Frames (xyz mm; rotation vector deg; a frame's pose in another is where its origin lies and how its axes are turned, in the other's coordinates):
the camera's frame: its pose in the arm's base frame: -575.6 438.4 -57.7 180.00 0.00 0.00
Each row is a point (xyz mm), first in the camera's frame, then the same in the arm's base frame.
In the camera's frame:
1: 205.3 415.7 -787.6
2: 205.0 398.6 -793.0
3: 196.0 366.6 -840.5
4: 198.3 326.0 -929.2
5: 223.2 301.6 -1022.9
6: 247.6 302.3 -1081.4
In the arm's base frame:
1: -370.3 22.7 729.9
2: -370.6 39.8 735.3
3: -379.6 71.8 782.8
4: -377.3 112.4 871.5
5: -352.4 136.8 965.2
6: -328.0 136.1 1023.7

